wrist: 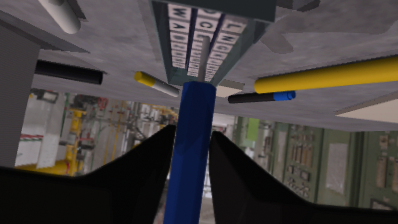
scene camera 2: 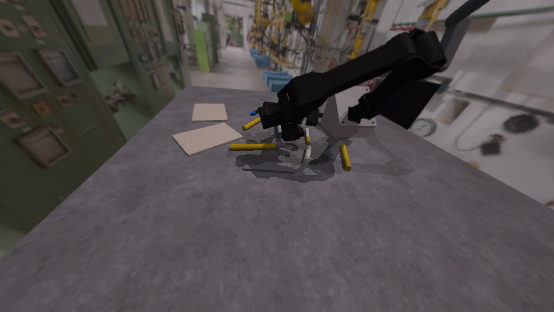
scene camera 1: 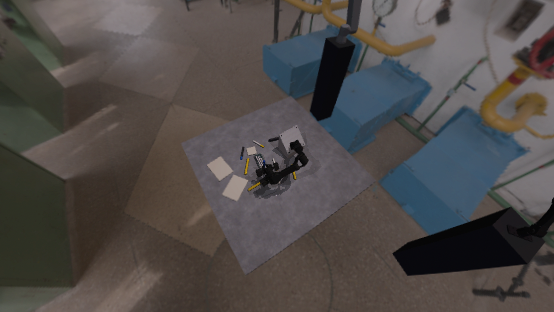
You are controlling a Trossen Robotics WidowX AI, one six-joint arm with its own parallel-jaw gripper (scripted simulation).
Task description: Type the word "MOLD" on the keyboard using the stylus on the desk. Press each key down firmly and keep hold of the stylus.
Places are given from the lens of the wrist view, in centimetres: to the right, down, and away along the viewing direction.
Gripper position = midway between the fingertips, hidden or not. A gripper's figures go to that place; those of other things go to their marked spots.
my gripper (wrist: 193, 135): 0, 1, 11
black pen (wrist: 73, 73): -22, -7, 36
